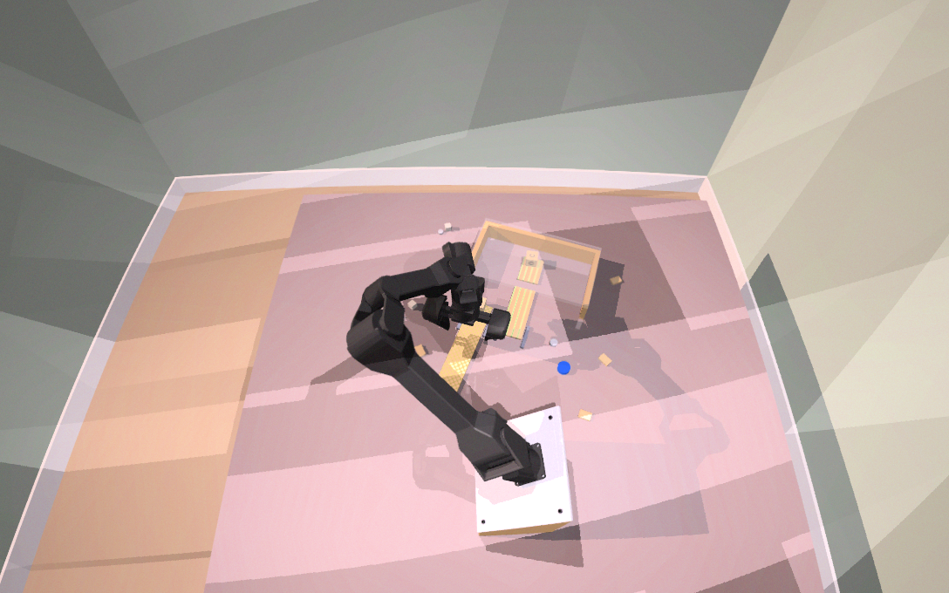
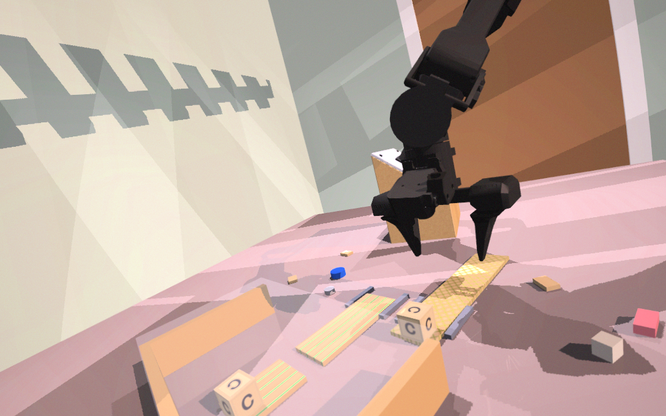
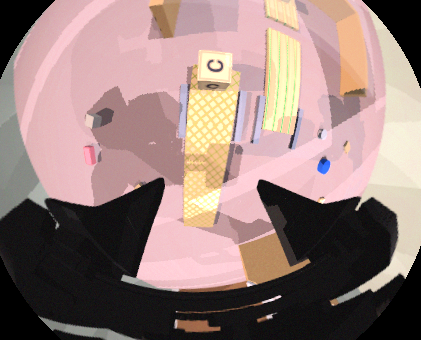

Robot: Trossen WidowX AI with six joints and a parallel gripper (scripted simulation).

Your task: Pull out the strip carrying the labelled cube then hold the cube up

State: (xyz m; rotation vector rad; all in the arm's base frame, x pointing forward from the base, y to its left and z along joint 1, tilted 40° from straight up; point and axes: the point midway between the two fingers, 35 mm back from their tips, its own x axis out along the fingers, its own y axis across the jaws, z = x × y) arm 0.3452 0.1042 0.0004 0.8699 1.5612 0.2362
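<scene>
Right now the cross-hatched strip is 10 mm to the left of my gripper tip and 50 mm below it. The rest, counted from my gripper tip: blue disc 90 mm behind, 220 mm to the right, 50 mm below; red cube 80 mm ahead, 170 mm to the left, 50 mm below; tan tile 10 mm behind, 110 mm to the left, 50 mm below.
</scene>
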